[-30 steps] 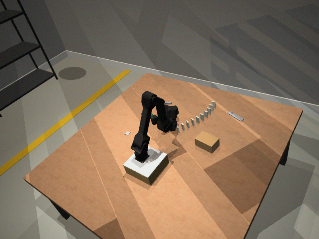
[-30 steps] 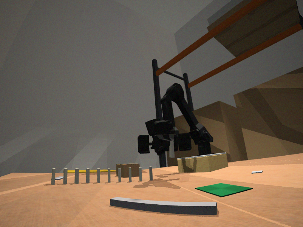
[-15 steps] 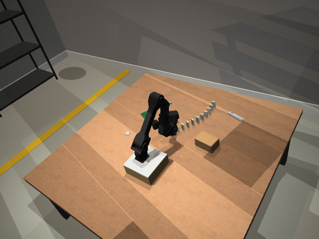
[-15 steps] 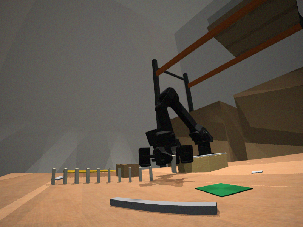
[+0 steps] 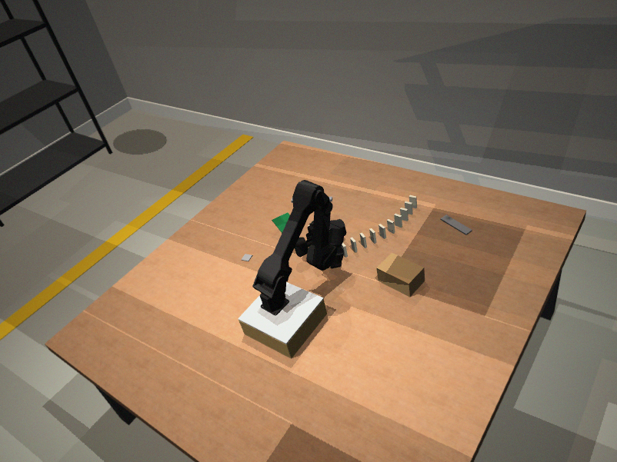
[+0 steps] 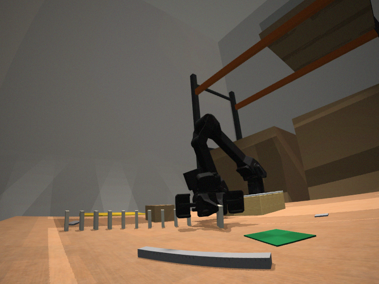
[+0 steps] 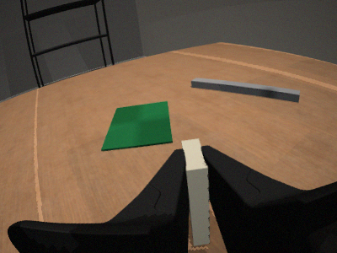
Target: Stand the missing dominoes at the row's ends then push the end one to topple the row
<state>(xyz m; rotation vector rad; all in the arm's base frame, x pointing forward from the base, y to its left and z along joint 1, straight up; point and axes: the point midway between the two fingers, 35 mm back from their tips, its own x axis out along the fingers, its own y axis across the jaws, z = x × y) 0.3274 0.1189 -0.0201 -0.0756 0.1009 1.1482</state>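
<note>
The green flat tile is 10 mm ahead of my gripper tip, 150 mm to the left of it and 50 mm below it. Also, from my gripper tip: cardboard box (20 mm behind, 380 mm to the right, 20 mm below); then small grey tile (200 mm behind, 140 mm to the left, 50 mm below); then long grey bar (170 mm ahead, 140 mm to the left, 40 mm below).
</note>
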